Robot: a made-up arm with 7 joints. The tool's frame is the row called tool. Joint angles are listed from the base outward.
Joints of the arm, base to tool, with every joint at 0 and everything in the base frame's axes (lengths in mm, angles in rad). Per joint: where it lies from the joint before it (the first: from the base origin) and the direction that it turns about. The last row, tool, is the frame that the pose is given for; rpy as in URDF.
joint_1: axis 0.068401 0.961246 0.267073 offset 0 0 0
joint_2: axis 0.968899 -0.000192 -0.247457 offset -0.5 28.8 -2
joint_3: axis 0.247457 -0.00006 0.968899 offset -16.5 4 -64.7
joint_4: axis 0.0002 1 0.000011 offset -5 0 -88.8
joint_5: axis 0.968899 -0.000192 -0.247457 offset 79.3 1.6 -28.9
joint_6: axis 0.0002 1 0.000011 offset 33.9 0 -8.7
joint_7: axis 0.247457 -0.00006 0.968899 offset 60.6 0 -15.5
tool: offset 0 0 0 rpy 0 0.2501 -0.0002
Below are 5 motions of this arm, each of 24 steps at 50 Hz.
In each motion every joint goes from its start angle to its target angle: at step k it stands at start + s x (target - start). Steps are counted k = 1, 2, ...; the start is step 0. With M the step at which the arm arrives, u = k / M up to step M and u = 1 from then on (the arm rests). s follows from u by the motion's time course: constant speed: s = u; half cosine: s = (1 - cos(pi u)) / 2; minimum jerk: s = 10 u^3 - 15 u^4 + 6 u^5.
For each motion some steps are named. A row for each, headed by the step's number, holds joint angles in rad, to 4 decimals.
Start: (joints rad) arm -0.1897 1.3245 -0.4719 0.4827 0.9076 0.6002 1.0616
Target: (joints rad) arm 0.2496 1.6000 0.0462 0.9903 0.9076 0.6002 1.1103
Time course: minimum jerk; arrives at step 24
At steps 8, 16, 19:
8: -0.0975 1.3823 -0.3632 0.5892 0.9076 0.6002 1.0718
16: 0.1574 1.5422 -0.0625 0.8838 0.9076 0.6002 1.1001
19: 0.2213 1.5822 0.0128 0.9575 0.9076 0.6002 1.1072

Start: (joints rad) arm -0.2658 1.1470 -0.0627 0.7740 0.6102 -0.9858 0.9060
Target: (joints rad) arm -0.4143 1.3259 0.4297 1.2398 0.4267 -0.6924 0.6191
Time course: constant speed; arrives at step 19
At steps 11, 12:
11: -0.3518 1.2506 0.2224 1.0437 0.5040 -0.8159 0.7399
12: -0.3596 1.2600 0.2483 1.0682 0.4943 -0.8005 0.7248

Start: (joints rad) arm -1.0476 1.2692 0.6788 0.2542 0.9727 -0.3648 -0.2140
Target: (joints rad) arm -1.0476 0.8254 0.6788 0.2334 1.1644 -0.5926 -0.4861
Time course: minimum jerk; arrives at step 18
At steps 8, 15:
8: -1.0476 1.0932 0.6788 0.2459 1.0487 -0.4552 -0.3219
15: -1.0476 0.8412 0.6788 0.2341 1.1576 -0.5845 -0.4764

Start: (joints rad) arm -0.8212 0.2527 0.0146 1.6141 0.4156 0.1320 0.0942
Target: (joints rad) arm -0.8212 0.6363 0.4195 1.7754 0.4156 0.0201 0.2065
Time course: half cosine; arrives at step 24
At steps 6, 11, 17, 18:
6: -0.8212 0.3089 0.0739 1.6377 0.4156 0.1156 0.1106
11: -0.8212 0.4195 0.1906 1.6842 0.4156 0.0834 0.1430
17: -0.8212 0.5613 0.3403 1.7438 0.4156 0.0420 0.1845
18: -0.8212 0.5801 0.3602 1.7518 0.4156 0.0365 0.1901

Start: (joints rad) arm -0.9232 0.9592 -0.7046 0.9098 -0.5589 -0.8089 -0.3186
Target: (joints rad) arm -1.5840 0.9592 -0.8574 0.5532 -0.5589 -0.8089 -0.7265
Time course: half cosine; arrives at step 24
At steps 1, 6, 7, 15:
1: -0.9260 0.9592 -0.7053 0.9083 -0.5589 -0.8089 -0.3203
6: -1.0200 0.9592 -0.7270 0.8576 -0.5589 -0.8089 -0.3783
7: -1.0525 0.9592 -0.7345 0.8400 -0.5589 -0.8089 -0.3984
15: -1.3800 0.9592 -0.8102 0.6633 -0.5589 -0.8089 -0.6006

